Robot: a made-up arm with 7 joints.
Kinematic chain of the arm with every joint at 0, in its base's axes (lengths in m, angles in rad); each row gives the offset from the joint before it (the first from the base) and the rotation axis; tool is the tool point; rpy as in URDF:
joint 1: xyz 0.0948 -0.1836 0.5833 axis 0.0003 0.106 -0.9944
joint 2: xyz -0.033 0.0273 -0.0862 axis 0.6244 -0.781 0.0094
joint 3: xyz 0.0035 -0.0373 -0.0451 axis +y
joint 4: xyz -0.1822 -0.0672 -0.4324 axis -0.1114 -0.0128 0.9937
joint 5: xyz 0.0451 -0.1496 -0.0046 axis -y
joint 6: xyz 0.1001 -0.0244 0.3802 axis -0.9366 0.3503 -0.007
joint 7: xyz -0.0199 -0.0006 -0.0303 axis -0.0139 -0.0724 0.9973
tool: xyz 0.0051 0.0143 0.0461 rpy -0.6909 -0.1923 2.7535
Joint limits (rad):
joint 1: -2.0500..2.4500
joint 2: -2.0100..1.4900
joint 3: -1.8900..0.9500
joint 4: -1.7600..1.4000
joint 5: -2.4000..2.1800
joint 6: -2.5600..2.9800
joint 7: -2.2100..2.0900
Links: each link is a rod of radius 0.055 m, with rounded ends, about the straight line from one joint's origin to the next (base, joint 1, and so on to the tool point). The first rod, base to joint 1, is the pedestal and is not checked.
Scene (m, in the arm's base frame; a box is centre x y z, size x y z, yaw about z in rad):
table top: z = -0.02
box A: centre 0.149 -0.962 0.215 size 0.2 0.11 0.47 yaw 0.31
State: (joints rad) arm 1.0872 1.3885 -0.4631 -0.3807 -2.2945 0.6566 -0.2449
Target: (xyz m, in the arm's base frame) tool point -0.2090 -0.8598 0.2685
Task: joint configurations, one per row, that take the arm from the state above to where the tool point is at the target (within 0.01 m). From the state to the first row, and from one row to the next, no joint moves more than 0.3 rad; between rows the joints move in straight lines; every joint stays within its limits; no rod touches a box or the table.
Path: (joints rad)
1: 1.0180 1.2997 -0.6843 -0.3716 -2.1417 0.9404 -0.3854
2: 0.9488 1.2108 -0.9054 -0.3626 -1.9888 1.2242 -0.5260
3: 0.8796 1.1220 -1.1266 -0.3535 -1.8360 1.5079 -0.6665
4: 0.8104 1.0331 -1.3478 -0.3444 -1.6832 1.7917 -0.8070
5: 0.7412 0.9443 -1.5690 -0.3354 -1.5303 2.0755 -0.9475
6: 0.6720 0.8555 -1.7901 -0.3263 -1.3775 2.3593 -1.0881
7: 0.8737 0.8127 -1.6114 -0.3630 -1.4553 2.0773 -0.9938
8: 1.0754 0.7699 -1.4327 -0.3997 -1.5331 1.7953 -0.8994
9: 1.2771 0.7271 -1.2540 -0.4364 -1.6109 1.5134 -0.8051
10: 1.4787 0.6843 -1.0752 -0.4731 -1.6886 1.2314 -0.7108
11: 1.6804 0.6415 -0.8965 -0.5097 -1.7664 0.9495 -0.6165
12: 1.7455 0.8574 -0.7498 -0.4916 -1.8442 0.7995 -0.4254
13: 1.8107 1.0734 -0.6031 -0.4734 -1.9220 0.6495 -0.2344

